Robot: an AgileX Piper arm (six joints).
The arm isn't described. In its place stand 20 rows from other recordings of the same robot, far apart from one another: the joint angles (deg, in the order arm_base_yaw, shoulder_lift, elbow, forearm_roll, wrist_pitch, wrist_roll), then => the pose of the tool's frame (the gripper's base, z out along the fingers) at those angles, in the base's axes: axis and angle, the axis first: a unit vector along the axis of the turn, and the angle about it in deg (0 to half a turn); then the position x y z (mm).
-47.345, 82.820, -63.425, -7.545, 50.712, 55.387 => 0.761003 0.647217 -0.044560 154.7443 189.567 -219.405 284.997
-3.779, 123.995, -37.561, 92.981, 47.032, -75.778 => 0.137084 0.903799 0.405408 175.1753 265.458 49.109 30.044
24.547, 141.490, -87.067, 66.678, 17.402, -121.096 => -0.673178 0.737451 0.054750 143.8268 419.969 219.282 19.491
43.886, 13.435, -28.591, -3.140, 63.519, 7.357 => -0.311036 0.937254 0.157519 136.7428 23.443 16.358 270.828
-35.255, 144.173, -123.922, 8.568, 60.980, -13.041 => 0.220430 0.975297 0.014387 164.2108 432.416 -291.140 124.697
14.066, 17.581, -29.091, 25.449, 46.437, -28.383 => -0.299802 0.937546 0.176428 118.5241 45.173 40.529 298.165
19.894, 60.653, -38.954, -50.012, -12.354, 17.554 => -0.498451 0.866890 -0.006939 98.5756 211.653 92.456 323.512
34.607, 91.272, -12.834, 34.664, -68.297, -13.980 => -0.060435 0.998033 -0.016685 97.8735 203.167 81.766 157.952
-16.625, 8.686, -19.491, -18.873, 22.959, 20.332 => 0.221822 0.960504 -0.168008 97.8454 46.281 -25.802 283.753
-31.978, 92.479, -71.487, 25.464, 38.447, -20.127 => 0.232275 0.971983 0.036028 139.2662 311.746 -165.955 286.755
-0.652, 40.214, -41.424, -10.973, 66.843, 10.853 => 0.085425 0.993569 -0.074313 149.8959 100.452 -17.070 305.996
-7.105, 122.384, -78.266, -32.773, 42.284, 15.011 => -0.006836 0.979729 -0.200210 170.1511 404.753 -83.849 117.222
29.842, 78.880, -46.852, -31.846, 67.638, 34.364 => -0.077011 0.969396 -0.233111 168.6049 208.694 68.531 233.755
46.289, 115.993, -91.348, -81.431, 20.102, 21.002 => -0.702923 0.668342 -0.243346 116.7342 354.689 326.263 263.178
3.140, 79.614, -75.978, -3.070, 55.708, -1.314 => -0.046819 0.998664 -0.021861 144.3162 290.053 11.879 361.832
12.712, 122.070, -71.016, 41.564, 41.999, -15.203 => 0.026482 0.970039 0.241501 177.5810 368.258 124.484 96.201
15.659, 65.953, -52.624, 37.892, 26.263, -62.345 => -0.439450 0.894910 0.077587 118.9738 231.753 90.648 338.774
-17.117, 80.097, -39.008, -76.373, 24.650, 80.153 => 0.274428 0.929118 -0.247849 136.0959 243.946 -113.722 221.937
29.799, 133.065, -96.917, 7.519, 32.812, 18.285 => -0.052990 0.989164 0.136918 158.5477 419.549 247.704 110.647
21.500, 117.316, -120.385, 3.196, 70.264, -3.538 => -0.213433 0.974676 0.066725 153.0676 418.346 169.923 332.774
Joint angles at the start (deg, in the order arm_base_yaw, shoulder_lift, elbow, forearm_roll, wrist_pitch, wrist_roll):
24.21 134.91 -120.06 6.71 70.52 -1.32
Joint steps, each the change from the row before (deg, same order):
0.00 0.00 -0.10 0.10 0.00 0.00
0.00 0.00 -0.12 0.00 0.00 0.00
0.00 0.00 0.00 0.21 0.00 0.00
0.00 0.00 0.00 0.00 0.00 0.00
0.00 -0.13 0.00 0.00 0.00 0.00
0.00 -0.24 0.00 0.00 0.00 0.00
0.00 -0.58 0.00 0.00 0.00 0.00
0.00 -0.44 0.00 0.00 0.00 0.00
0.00 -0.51 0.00 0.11 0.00 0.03
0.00 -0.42 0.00 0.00 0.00 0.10
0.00 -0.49 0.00 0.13 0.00 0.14
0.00 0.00 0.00 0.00 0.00 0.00
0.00 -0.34 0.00 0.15 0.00 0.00
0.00 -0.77 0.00 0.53 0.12 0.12
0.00 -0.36 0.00 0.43 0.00 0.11
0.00 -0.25 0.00 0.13 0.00 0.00
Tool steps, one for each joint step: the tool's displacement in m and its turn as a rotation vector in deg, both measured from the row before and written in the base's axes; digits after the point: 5 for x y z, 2 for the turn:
0.00012 0.00022 0.00048 0.13 -0.05 -0.02
0.00021 0.00009 0.00056 0.05 -0.11 0.00
-0.00012 0.00029 0.00004 0.19 0.08 -0.04
0.00000 0.00000 0.00000 0.00 0.00 0.00
-0.00013 -0.00006 0.00112 0.05 -0.12 0.00
-0.00025 -0.00011 0.00207 0.10 -0.22 0.00
-0.00064 -0.00029 0.00499 0.24 -0.53 0.00
-0.00051 -0.00023 0.00378 0.18 -0.40 0.00
-0.00069 -0.00013 0.00439 0.31 -0.41 -0.04
-0.00055 -0.00025 0.00360 0.19 -0.36 -0.10
-0.00074 -0.00012 0.00421 0.34 -0.37 -0.15
0.00000 0.00000 0.00000 0.00 0.00 0.00
-0.00057 -0.00001 0.00293 0.28 -0.25 -0.02
-0.00163 0.00014 0.00663 0.77 -0.35 -0.16
-0.00082 0.00033 0.00315 0.56 -0.13 -0.15
-0.00048 0.00000 0.00215 0.22 -0.17 -0.01

